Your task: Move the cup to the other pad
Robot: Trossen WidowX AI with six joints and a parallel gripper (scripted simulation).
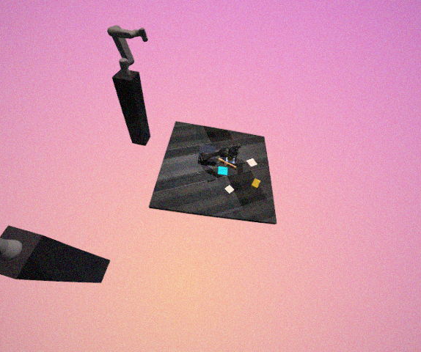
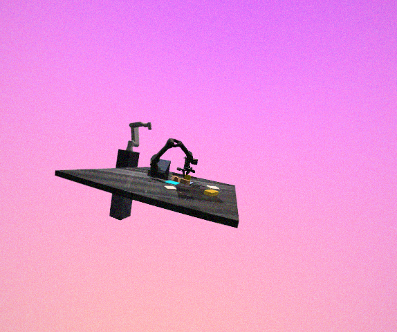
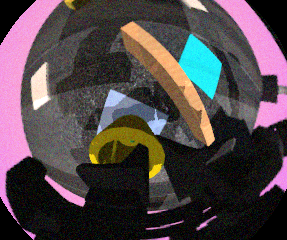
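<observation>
Now: gripper tip 30 mm short of the pale blue patch, 20 mm to the right of it and 40 mm above it. Also, from my gripper tip: cup 20 mm ahead, 20 mm to the left; cyan pad 40 mm behind, 180 mm to the right, 40 mm below; brown block 10 mm behind, 80 mm to the right, 30 mm below.
</observation>
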